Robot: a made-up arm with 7 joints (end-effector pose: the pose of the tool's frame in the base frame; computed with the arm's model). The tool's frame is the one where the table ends.
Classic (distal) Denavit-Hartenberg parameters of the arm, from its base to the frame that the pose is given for. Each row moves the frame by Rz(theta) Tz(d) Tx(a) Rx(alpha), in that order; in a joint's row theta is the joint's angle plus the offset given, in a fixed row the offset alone. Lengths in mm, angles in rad.
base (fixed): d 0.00  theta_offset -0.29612  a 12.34  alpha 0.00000
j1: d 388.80  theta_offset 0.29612  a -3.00  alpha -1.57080
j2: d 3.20  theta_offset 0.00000  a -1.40  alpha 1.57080
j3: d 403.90  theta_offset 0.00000  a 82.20  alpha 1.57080
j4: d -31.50  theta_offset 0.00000  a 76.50  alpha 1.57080
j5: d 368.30  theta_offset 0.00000  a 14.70  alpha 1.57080
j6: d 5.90  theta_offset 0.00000  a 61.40  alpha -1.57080
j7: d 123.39  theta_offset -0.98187  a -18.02  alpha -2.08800
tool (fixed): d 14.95  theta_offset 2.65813  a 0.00  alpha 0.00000
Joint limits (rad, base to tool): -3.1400..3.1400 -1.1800..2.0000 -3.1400..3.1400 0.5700..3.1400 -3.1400..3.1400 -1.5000..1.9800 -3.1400..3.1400
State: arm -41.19 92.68 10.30 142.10 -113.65 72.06 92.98
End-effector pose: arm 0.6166 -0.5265 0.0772 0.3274 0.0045 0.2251 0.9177
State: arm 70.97 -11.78 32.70 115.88 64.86 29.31 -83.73
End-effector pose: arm -0.1664 0.3329 1.1697 0.9091 0.3443 0.1971 0.1273
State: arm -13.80 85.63 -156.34 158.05 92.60 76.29 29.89
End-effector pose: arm 0.7720 -0.3755 0.5778 0.2392 -0.0687 0.0768 0.9655
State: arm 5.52 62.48 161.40 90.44 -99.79 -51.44 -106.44
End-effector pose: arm 0.1758 -0.0128 1.0321 0.0165 -0.9426 0.2362 0.2354
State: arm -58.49 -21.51 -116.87 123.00 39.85 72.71 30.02
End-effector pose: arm -0.5584 0.0883 0.9451 0.5550 -0.7959 0.0830 0.2271
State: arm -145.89 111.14 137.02 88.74 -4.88 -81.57 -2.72
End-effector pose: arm -0.4071 -0.6045 0.4658 0.3253 -0.9082 0.2188 -0.1469
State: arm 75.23 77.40 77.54 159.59 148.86 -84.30 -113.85
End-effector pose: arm -0.0141 0.7006 0.4401 0.3173 -0.6420 0.4648 -0.5207
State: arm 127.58 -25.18 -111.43 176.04 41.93 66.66 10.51
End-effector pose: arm 0.3172 -0.2139 1.1872 0.5635 0.4572 0.5411 -0.4250
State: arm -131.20 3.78 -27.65 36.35 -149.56 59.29 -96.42
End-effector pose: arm -0.4185 -0.1749 0.4276 0.4615 -0.6785 0.5713 -0.0181
